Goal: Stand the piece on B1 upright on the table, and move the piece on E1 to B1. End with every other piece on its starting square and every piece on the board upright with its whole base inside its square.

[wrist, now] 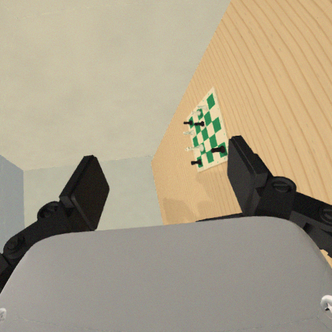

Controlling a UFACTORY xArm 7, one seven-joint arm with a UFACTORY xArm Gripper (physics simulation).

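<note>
A small green and white chessboard (pixel 210 127) lies on the table, right of centre in the wrist view, far off and seen at a slant. Black pieces (pixel 218 149) (pixel 196 162) (pixel 199 123) (pixel 188 122) and white pieces (pixel 201 111) (pixel 188 133) (pixel 201 148) stand on it. The squares cannot be read at this distance, so I cannot tell which piece is on B1 or E1. My gripper (pixel 163 163) is open, its two black fingers wide apart with nothing between them. It is well away from the board, whose near corner shows beside the right finger.
The wooden table (pixel 280 90) fills the right side, and its edge runs diagonally from the top down past the board's left. Pale wall or floor surfaces (pixel 90 75) lie left of that edge. Soft shadows fall on the table below the board.
</note>
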